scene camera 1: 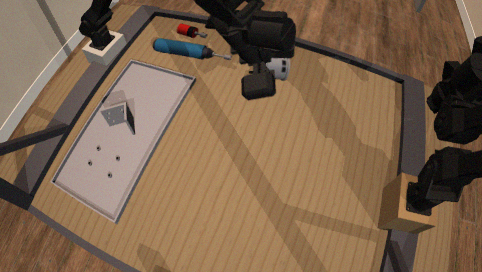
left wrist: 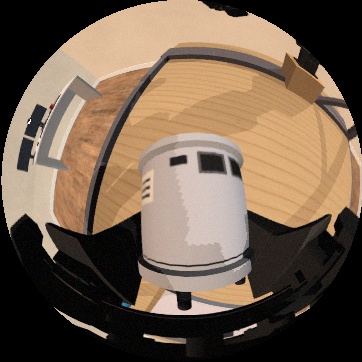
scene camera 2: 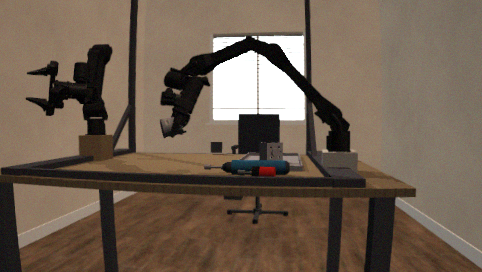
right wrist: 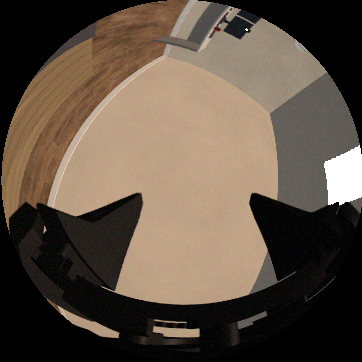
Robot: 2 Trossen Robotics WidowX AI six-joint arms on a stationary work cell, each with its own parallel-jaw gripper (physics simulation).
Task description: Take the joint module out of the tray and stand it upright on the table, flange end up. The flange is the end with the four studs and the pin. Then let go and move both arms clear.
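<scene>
The joint module [scene camera 1: 281, 69] [scene camera 2: 166, 127] [left wrist: 195, 200] is a white-grey cylinder with dark windows near one rim. My left gripper [left wrist: 192, 210] is shut on its sides and holds it tilted, well above the table [scene camera 1: 240, 190]. In the left wrist view two dark studs show at its lower end, towards the gripper's palm; the other end points away. The pin is hidden. In scene camera 2 its stud-free end faces down and left. The tray [scene camera 1: 155, 95] is at the left in scene camera 1, apart from the module. My right gripper [scene camera 2: 29, 86] [right wrist: 198, 198] is open and empty, raised.
The tray holds a grey angle bracket [scene camera 1: 116, 114] [scene camera 2: 273, 151] and several small round parts. A blue screwdriver [scene camera 1: 177, 47] [scene camera 2: 250, 166] and a red one [scene camera 1: 186, 30] [scene camera 2: 267, 171] lie near the dark edge frame. The right arm's wooden base block [scene camera 1: 407, 220] [scene camera 2: 95, 146] stands at the table's side.
</scene>
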